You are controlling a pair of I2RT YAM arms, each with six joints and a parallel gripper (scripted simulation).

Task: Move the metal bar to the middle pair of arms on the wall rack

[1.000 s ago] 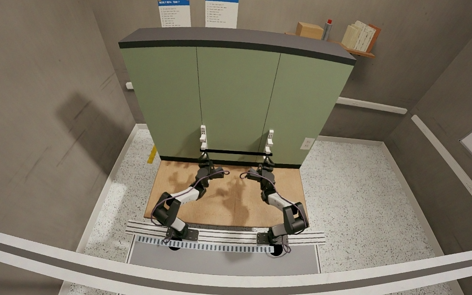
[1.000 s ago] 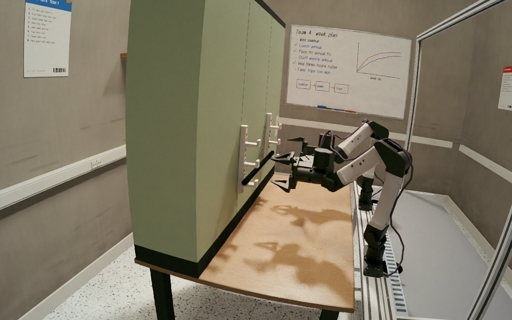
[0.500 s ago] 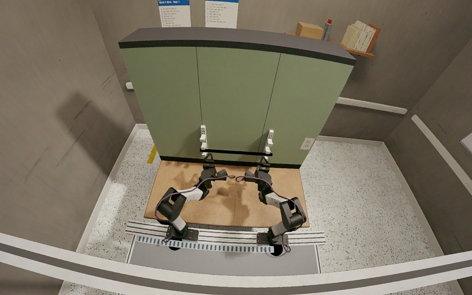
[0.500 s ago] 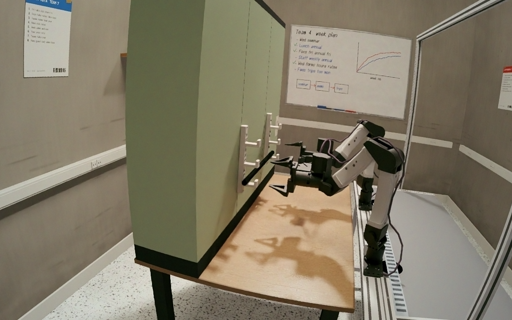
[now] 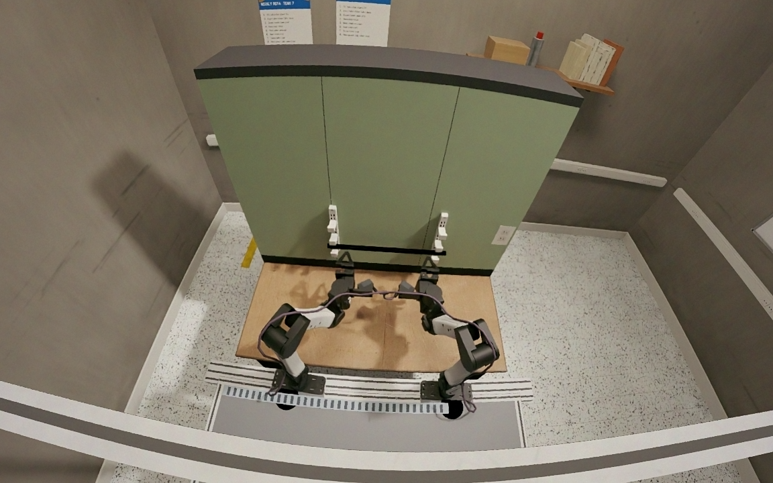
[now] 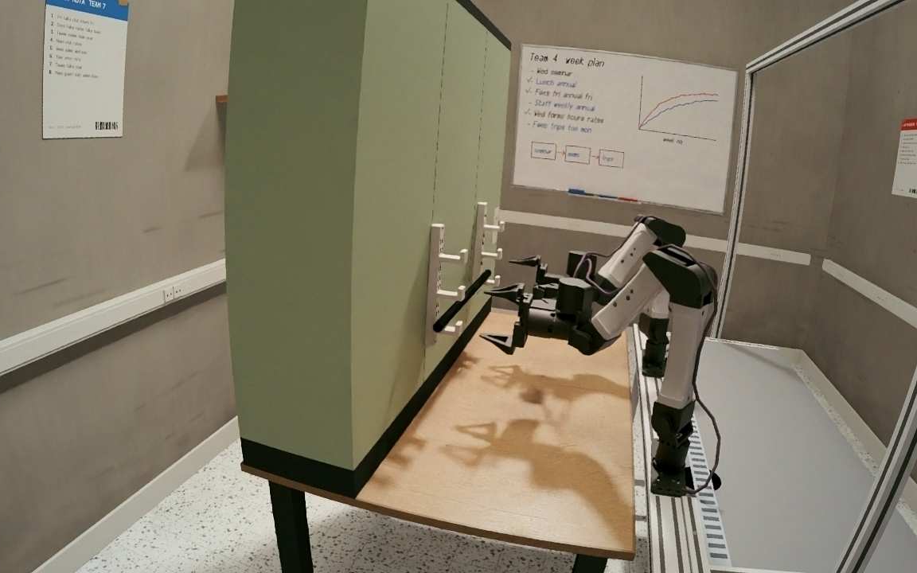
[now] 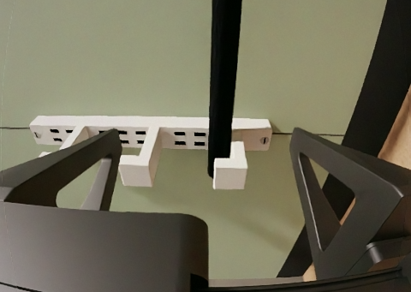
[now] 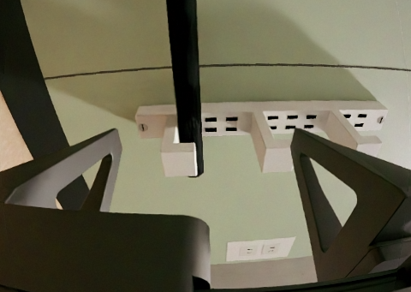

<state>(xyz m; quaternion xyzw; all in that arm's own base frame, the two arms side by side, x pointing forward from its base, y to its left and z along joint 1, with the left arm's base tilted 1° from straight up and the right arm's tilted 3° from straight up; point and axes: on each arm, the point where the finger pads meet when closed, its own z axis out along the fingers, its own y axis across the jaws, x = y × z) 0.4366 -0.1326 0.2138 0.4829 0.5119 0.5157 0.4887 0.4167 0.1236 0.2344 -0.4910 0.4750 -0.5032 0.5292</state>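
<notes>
My left gripper is now 8 cm short of the black metal bar, 15 cm to the left of it and 1 cm above it. Round my left hand: wall socket (11 cm ahead, 62 cm to the right, 9 cm above); then black base strip (11 cm ahead, 12 cm to the right, 18 cm below); then green wall panel (22 cm ahead, 12 cm to the right, 24 cm above).
My right hand is 8 cm short of the black metal bar, 15 cm to the right of it and 1 cm above it. From my right hand the other things lie so: wall socket: 11 cm ahead, 32 cm to the right, 9 cm above; then black base strip: 11 cm ahead, 19 cm to the left, 18 cm below; then green wall panel: 22 cm ahead, 19 cm to the left, 24 cm above.
</notes>
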